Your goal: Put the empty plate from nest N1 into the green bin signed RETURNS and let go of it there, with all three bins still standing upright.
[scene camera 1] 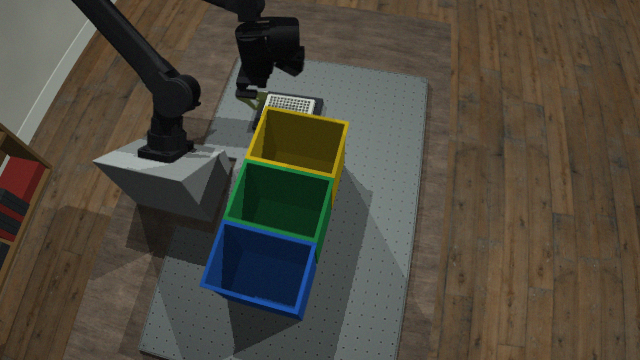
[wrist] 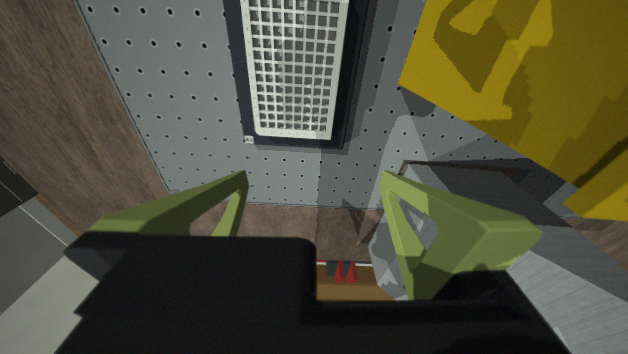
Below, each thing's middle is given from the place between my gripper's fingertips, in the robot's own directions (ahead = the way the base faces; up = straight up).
My hand is 5 cm short of the white gridded plate (wrist: 294, 61), 2 cm to the right of it and 9 cm above it. From my hand the other things lie so: green bin (scene camera 1: 282, 200): 12 cm ahead, 28 cm to the right, 2 cm below; blue bin (scene camera 1: 265, 270): 12 cm ahead, 41 cm to the right, 2 cm below; yellow bin (scene camera 1: 310, 143): 13 cm ahead, 15 cm to the right, 2 cm below.
